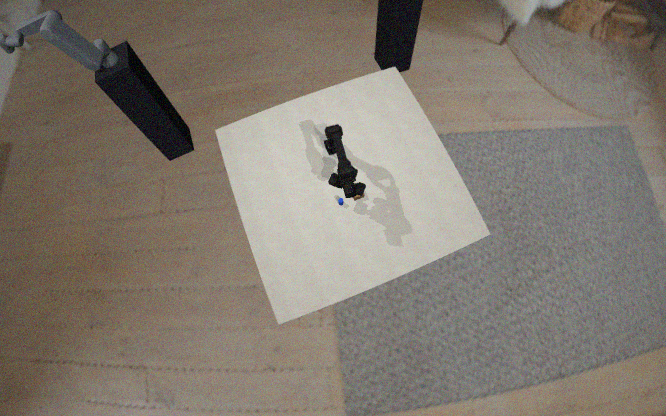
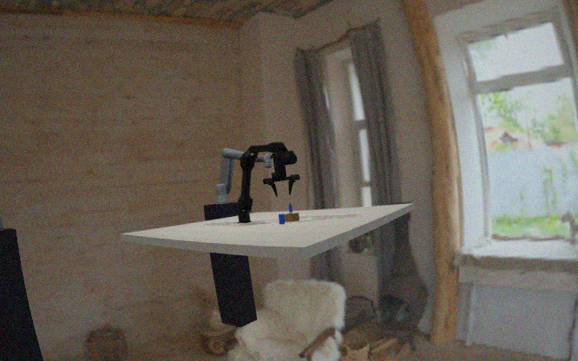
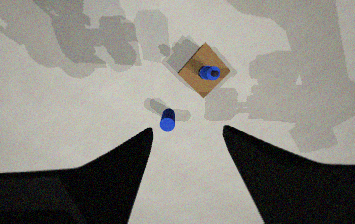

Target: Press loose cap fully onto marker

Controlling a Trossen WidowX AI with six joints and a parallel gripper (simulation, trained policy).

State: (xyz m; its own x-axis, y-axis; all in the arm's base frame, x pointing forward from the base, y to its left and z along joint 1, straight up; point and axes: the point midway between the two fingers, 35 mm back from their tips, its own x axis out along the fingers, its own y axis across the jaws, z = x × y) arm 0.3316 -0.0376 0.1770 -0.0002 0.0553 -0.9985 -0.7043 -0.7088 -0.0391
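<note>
Now: gripper tip 1 cm short of the blue cap, 5 cm to the left of it and 12 cm above it. Also, from my gripper tip: wooden holder block (1 cm behind, 6 cm to the left, 12 cm below).
</note>
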